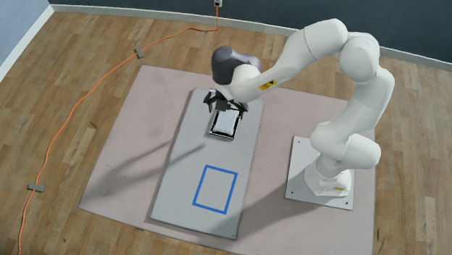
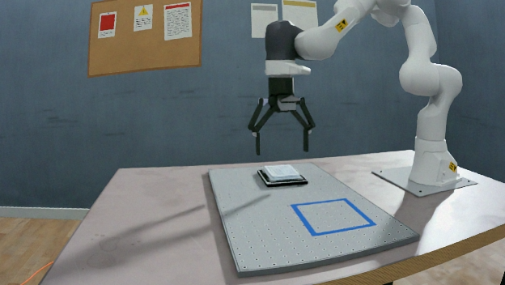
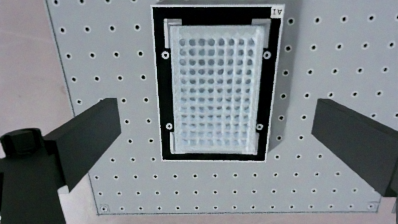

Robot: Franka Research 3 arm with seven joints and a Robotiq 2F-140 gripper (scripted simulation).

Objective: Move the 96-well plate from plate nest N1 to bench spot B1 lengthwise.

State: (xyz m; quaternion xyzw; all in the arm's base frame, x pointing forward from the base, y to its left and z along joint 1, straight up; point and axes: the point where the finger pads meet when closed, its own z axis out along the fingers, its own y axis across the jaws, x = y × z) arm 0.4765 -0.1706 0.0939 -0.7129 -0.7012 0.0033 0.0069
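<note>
My hand is 7 cm above the 96-well plate. Round my hand: black plate nest N1: 8 cm below.
</note>
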